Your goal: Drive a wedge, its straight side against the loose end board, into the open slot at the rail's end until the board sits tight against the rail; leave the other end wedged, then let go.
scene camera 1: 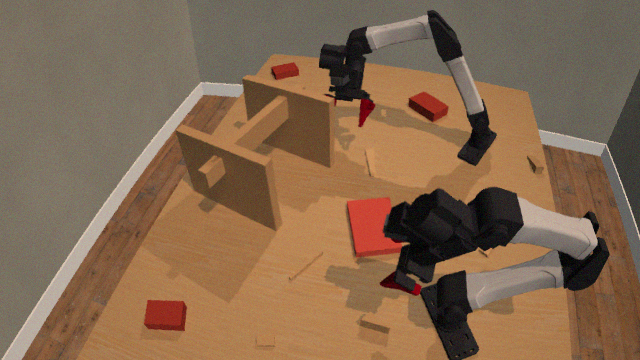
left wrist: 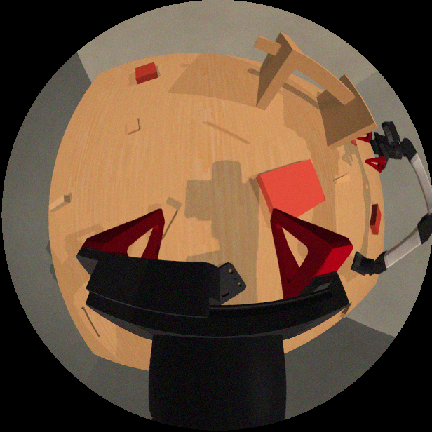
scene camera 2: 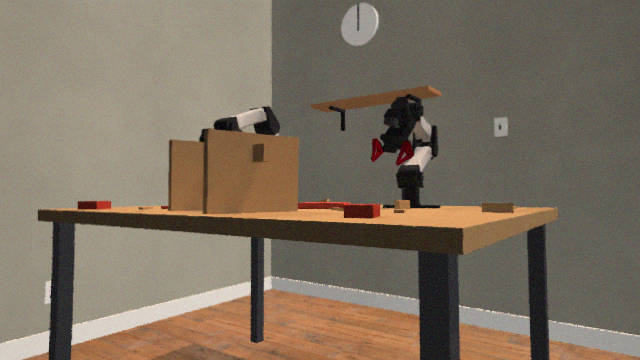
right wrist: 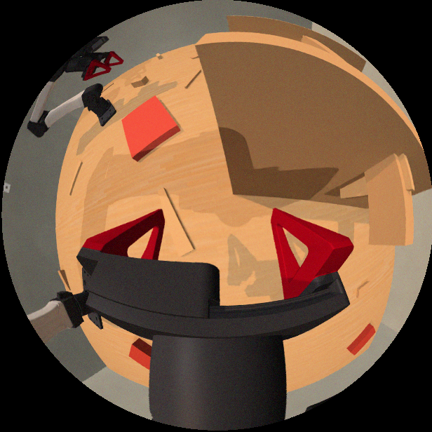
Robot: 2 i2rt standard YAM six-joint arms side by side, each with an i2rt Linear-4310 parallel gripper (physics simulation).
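Frame: origin at the left arm's base, x ahead, y left, z up, level; metres.
Seen in the pictures: left gripper, fingertip midpoint: (scene camera 1: 388,262) (scene camera 2: 384,162); right gripper, fingertip midpoint: (scene camera 1: 343,124); left arm's base, link origin: (scene camera 1: 448,321); right arm's base, link origin: (scene camera 1: 477,145).
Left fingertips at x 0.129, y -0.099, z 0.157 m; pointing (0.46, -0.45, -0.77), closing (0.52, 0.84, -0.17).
Pixels of each thing's middle, then the offset from my left fingertips to it. "pt": a spot on its surface instead.
- rail, body centre: (scene camera 1: 257,129) 0.177 m ahead, 0.469 m right, 0.007 m up
- rail end, surface spot: (scene camera 1: 212,171) (scene camera 2: 267,148) pt 0.302 m ahead, 0.327 m right, 0.021 m up
- far end board, body centre: (scene camera 1: 287,119) (scene camera 2: 213,176) 0.083 m ahead, 0.563 m right, 0.046 m down
- tapered block, body centre: (scene camera 1: 535,162) 0.649 m back, 0.290 m right, 0.143 m down
- small block, body centre: (scene camera 1: 375,326) (scene camera 2: 404,204) 0.034 m ahead, 0.063 m left, 0.141 m down
- flat red slab, body centre: (scene camera 1: 373,226) (scene camera 2: 324,205) 0.052 m back, 0.209 m right, 0.146 m down
- thin strip, body centre: (scene camera 1: 372,162) 0.130 m back, 0.436 m right, 0.152 m down
- thin stick, body centre: (scene camera 1: 306,265) 0.133 m ahead, 0.143 m right, 0.152 m down
Two upright boards stand joined by a rail (scene camera 1: 262,122) (left wrist: 325,75). The near end board (scene camera 1: 230,180) (scene camera 2: 235,180) has a rail end (scene camera 1: 212,171) (scene camera 2: 258,152) (left wrist: 267,45) sticking through it. The far end board (scene camera 1: 300,120) (right wrist: 290,100) has a rail end (right wrist: 390,210) sticking out, with a light piece (right wrist: 353,190) beside it; whether that is a wedge is unclear. A tapered block (scene camera 1: 535,164) and another small block (scene camera 1: 374,325) (right wrist: 140,81) lie loose. My right gripper (scene camera 1: 348,115) (right wrist: 217,214) is open and empty beside the far board. My left gripper (scene camera 2: 385,162) (left wrist: 217,214) is open and empty, high above the table.
A flat red slab (scene camera 1: 372,225) (left wrist: 292,189) (right wrist: 150,127) lies near the middle. Red blocks (scene camera 1: 165,315) (scene camera 1: 428,106) (scene camera 1: 285,70) lie around the table. A thin strip (scene camera 1: 370,162) (right wrist: 180,220) lies below the right gripper, and a thin stick (scene camera 1: 306,266) (left wrist: 227,132) lies nearer.
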